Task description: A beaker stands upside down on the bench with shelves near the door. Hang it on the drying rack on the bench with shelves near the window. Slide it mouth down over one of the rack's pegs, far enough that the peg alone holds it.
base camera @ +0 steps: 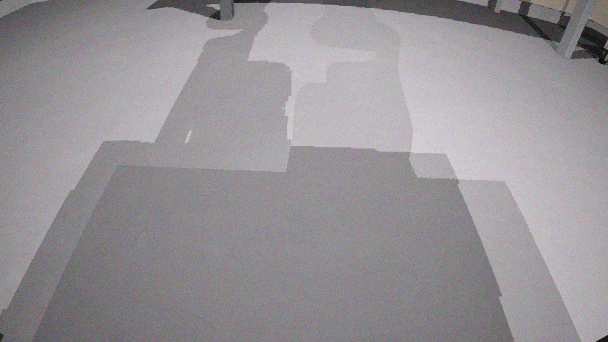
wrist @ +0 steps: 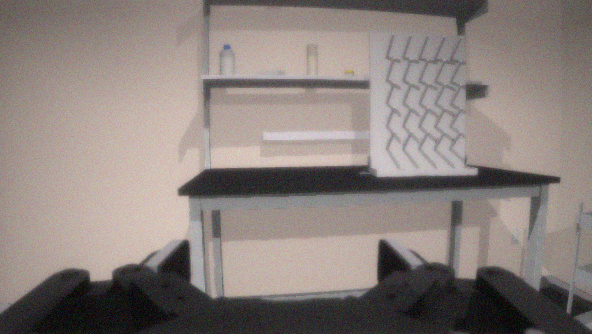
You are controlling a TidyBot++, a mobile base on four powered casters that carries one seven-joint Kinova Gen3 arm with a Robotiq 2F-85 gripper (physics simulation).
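Frame: origin at the arm's base, x ahead, y left, z up, level; millimetres.
Seen in the pictures: gripper, fingertip midpoint: [wrist: 284,261].
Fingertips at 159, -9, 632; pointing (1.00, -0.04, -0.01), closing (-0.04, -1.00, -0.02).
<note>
A point is followed by its place in that frame, as x, y, z.
A white drying rack [wrist: 378,105] {1527, -488, 822} with rows of grey pegs stands upright at the right of a black-topped bench with shelves [wrist: 280,181] {1329, -44, 517} in the wrist view. My gripper [wrist: 284,261] {159, -10, 632} is open, with nothing between its fingers; it is some distance in front of the bench, and its fingers show at the bottom of the wrist view. No upside-down beaker shows on this bench top. The gripper does not show in the base camera view.
On the shelf [wrist: 290,78] {1658, -106, 958} stand a blue-capped bottle [wrist: 227,61] {1768, 199, 1063}, a tall clear cylinder [wrist: 312,60] {1773, -225, 1069} and a small yellow item [wrist: 349,73] {1845, -431, 1018}. A grey cart [wrist: 575,260] {1339, -1428, 105} stands at the far right. Bench legs [base camera: 226,9] {1213, 256, -357} [base camera: 576,31] {1280, -1148, -271} rise at the top of the base camera view.
</note>
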